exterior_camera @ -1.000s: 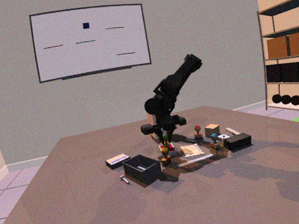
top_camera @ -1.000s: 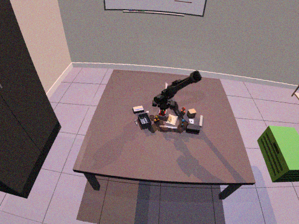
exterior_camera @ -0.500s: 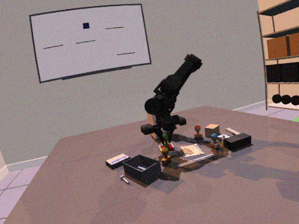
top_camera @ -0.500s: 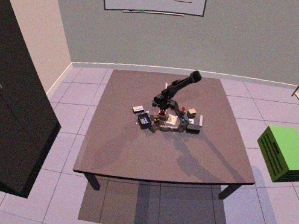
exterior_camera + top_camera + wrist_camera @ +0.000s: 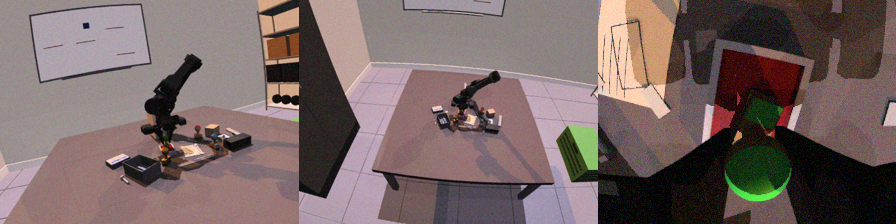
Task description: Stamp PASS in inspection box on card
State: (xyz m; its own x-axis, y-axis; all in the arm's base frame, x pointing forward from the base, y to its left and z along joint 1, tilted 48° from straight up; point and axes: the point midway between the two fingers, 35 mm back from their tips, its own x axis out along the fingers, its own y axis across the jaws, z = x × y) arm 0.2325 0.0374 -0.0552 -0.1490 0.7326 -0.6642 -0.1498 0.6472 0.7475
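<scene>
Right now the green-knobbed stamp is right at my gripper tip. Also, from my gripper tip: yellow-knobbed stamp 10 cm ahead, 3 cm to the right, 2 cm below; cream card 5 cm ahead, 9 cm to the left, 4 cm below; red ink pad 3 cm below.
</scene>
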